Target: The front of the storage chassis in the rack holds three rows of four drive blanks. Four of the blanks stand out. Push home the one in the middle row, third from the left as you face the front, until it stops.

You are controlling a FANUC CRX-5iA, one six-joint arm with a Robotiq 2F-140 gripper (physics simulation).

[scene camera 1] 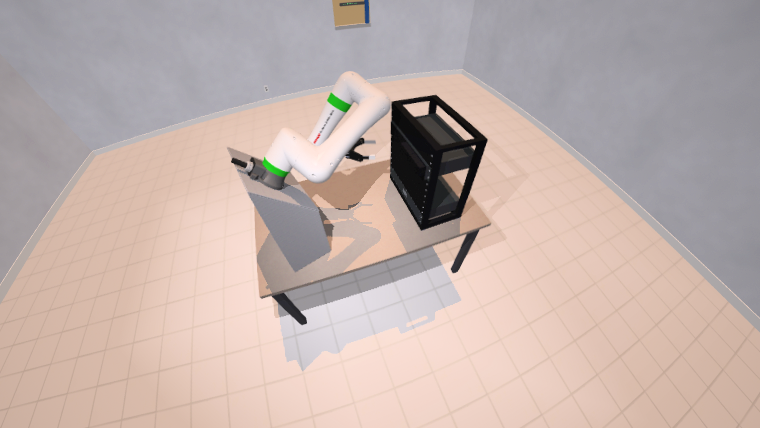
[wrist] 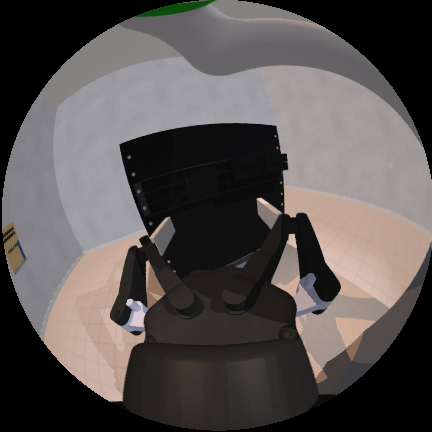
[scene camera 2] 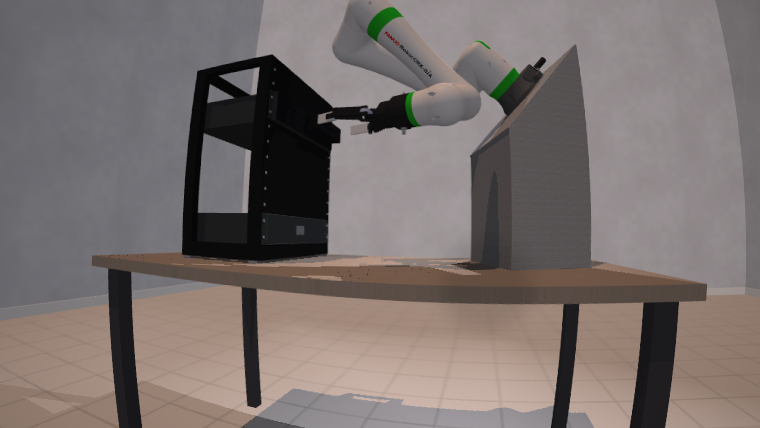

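Pixels of known places: gripper, fingertip midpoint: [scene camera 1: 375, 149] [wrist: 213, 215] [scene camera 2: 335, 125]; arm's base, link origin: [scene camera 1: 268, 179] [scene camera 2: 521, 99].
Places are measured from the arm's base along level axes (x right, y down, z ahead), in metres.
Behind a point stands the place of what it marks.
Note:
The black rack [scene camera 1: 431, 183] @[x 0.250, y 0.135, z 0.715 m] [scene camera 2: 260, 159] @[x -0.251, y 0.253, z 0.768 m] [wrist: 200, 145] @[x -0.051, y -0.008, z 0.737 m] stands on the table, its front toward the arm. The storage chassis [scene camera 2: 297, 116] @[x -0.091, y 0.082, z 0.727 m] [wrist: 165, 192] @[x -0.169, y 0.088, z 0.735 m] crosses its upper part. Thin lines divide the front into rows and columns in the wrist view. A dark block [scene camera 2: 333, 135] @[x 0.137, y 0.088, z 0.666 m] [wrist: 283, 161] @[x 0.194, y 0.072, z 0.662 m] stands out at the chassis's right end. The front is too dark to tell how far the middle-row, third blank stands out. My gripper [scene camera 1: 370, 149] @[x -0.121, y 0.128, z 0.590 m] [scene camera 2: 340, 123] @[x -0.121, y 0.128, z 0.590 m] [wrist: 213, 215] @[x -0.121, y 0.128, z 0.590 m] is open and empty, in front of the rack. Its pale fingertips appear below the chassis in the wrist view; scene camera 1 shows a gap to the rack.
The arm stands on a grey slanted pedestal [scene camera 1: 292, 228] @[x 0.154, y 0.193, z 0.024 m] [scene camera 2: 550, 186] @[x -0.221, y 0.322, z -0.010 m] at the opposite end of the table [scene camera 1: 372, 265] @[x 0.314, y 0.556, z 0.345 m] [scene camera 2: 404, 291] @[x -0.518, y 0.550, z 0.352 m]. A grey panel [scene camera 2: 281, 228] @[x -0.130, y 0.439, z 0.746 m] sits low in the rack, below the chassis. A poster [scene camera 1: 349, 14] [wrist: 14, 250] hangs on the wall.

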